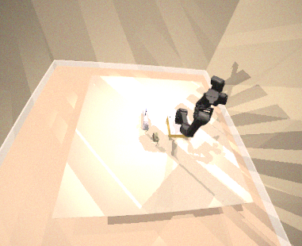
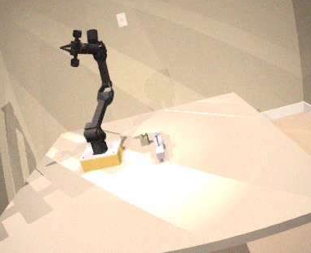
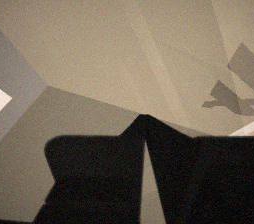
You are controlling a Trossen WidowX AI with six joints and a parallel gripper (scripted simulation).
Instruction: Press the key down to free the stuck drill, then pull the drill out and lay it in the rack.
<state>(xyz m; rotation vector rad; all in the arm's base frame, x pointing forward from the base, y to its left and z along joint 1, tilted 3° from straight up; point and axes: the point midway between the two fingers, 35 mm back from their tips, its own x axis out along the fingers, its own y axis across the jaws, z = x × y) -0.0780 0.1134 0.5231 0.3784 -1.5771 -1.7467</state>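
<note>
My gripper tip is 550 mm above the drill, 380 mm short of it and 100 mm to the left of it. From my gripper tip the other things lie so: sleeve block 560 mm below, 380 mm ahead, 120 mm to the right; then rack 570 mm below, 280 mm ahead, 40 mm to the left.
</note>
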